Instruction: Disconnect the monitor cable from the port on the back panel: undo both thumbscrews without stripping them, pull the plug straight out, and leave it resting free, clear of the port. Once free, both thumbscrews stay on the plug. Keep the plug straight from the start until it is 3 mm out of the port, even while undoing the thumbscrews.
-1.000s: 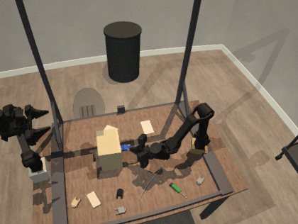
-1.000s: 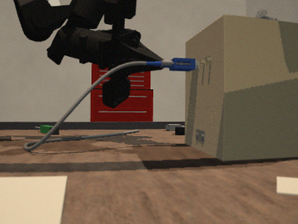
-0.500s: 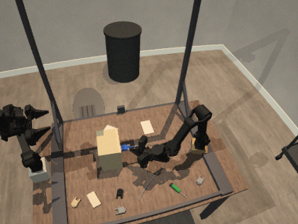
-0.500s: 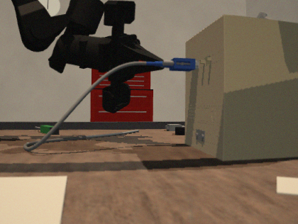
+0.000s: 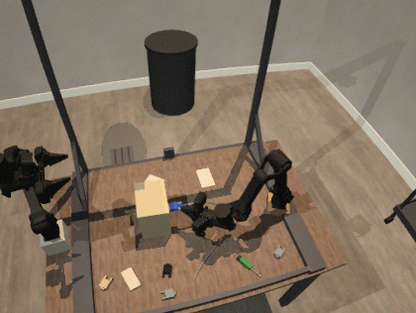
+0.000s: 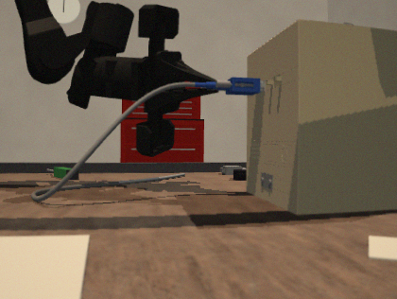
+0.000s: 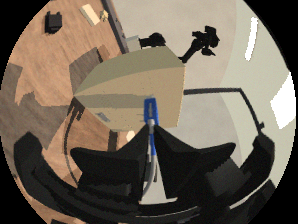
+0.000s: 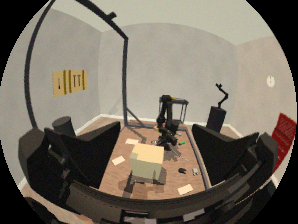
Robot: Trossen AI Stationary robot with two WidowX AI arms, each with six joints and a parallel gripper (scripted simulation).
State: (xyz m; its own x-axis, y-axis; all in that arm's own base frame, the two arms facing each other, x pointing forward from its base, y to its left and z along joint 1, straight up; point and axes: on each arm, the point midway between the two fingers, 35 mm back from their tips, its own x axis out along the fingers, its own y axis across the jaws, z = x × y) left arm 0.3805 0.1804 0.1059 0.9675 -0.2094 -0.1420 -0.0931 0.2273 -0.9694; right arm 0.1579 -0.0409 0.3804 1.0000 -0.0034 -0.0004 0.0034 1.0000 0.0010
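The blue plug lies 5 cm to the right of my left hand and 3 cm behind it. Round my left hand: back panel (8 cm to the right, 6 cm behind, 4 cm below); then beige box (14 cm to the right, 6 cm behind, 5 cm below).
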